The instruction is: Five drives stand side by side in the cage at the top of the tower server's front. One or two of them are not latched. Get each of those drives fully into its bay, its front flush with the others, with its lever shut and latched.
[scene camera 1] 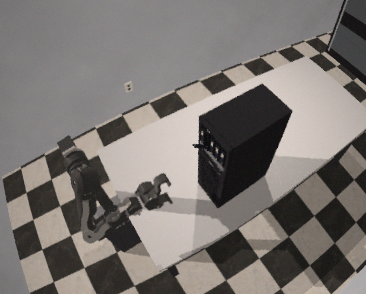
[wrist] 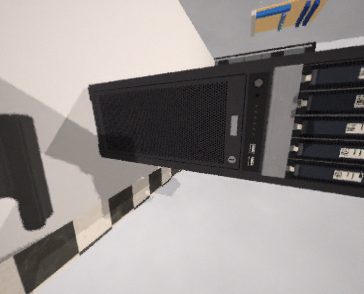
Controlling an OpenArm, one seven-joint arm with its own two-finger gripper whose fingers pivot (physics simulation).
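Observation:
The black tower server [scene camera 1: 255, 145] [wrist: 165, 120] stands upright on the table. Its five drives sit side by side in the top cage and show as stacked rows at the right edge of the wrist view, their upper ends cut off. A dark lever [scene camera 1: 198, 146] sticks out from the cage front in the scene view; it seems to belong to the second drive from the left [wrist: 327, 100]. The other levers look shut; small differences in depth cannot be told. My gripper [scene camera 1: 169, 189] is open and empty, in front of the server and apart from it. One dark finger shows at the left of the wrist view.
The white table [scene camera 1: 150, 145] [wrist: 110, 30] carries the server. A checkered floor [scene camera 1: 134, 117] surrounds it. A dark cabinet [scene camera 1: 350, 45] stands at the top right of the scene view. An orange and blue panel [wrist: 270, 22] shows behind the server in the wrist view.

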